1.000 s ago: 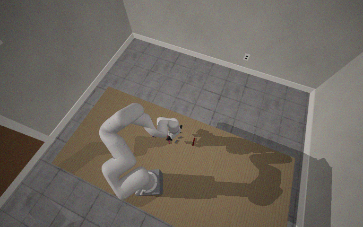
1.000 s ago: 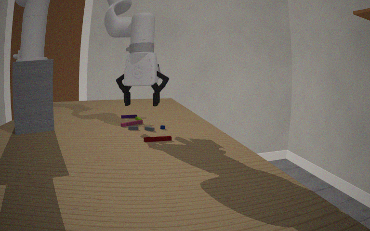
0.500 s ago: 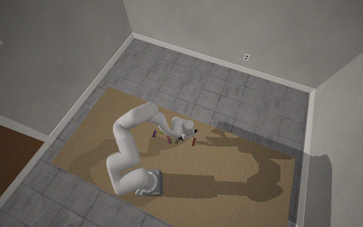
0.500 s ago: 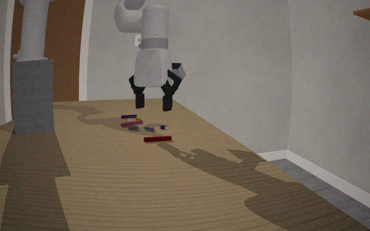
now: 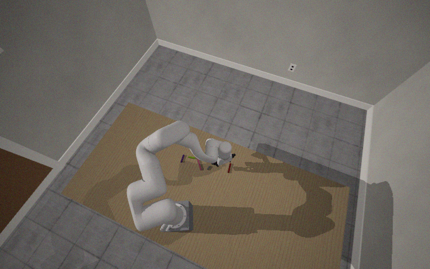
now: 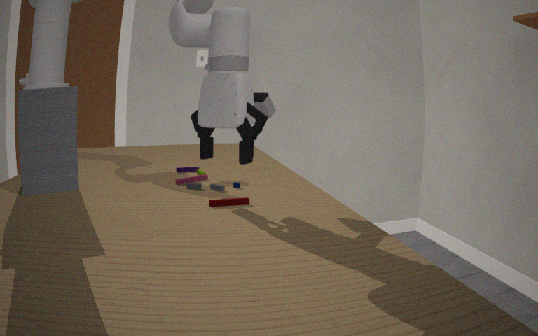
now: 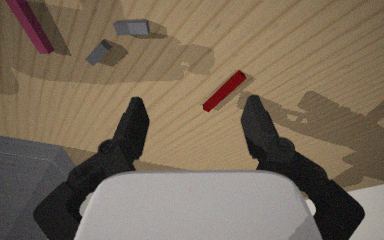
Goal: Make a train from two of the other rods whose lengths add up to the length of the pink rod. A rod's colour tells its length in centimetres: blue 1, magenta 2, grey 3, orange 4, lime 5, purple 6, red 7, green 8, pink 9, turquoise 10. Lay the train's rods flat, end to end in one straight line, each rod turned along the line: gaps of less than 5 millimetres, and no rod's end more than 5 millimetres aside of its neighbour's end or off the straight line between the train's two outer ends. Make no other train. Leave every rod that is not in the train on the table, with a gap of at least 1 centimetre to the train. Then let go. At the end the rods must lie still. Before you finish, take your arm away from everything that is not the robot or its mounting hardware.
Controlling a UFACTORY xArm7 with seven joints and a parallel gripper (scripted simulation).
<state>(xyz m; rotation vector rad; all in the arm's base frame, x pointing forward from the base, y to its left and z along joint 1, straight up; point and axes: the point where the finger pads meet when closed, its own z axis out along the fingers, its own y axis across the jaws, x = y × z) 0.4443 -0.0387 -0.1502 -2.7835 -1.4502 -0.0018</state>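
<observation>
The blue rod lies 10 cm to the left of my hand, 7 cm below it and 2 cm ahead of it. The rest, counted from my hand: grey rod 8 cm to the left, 7 cm below, 7 cm behind; then red rod 7 cm below, 5 cm to the right, 1 cm ahead; then pink rod 15 cm to the left, 9 cm behind, 7 cm below.
</observation>
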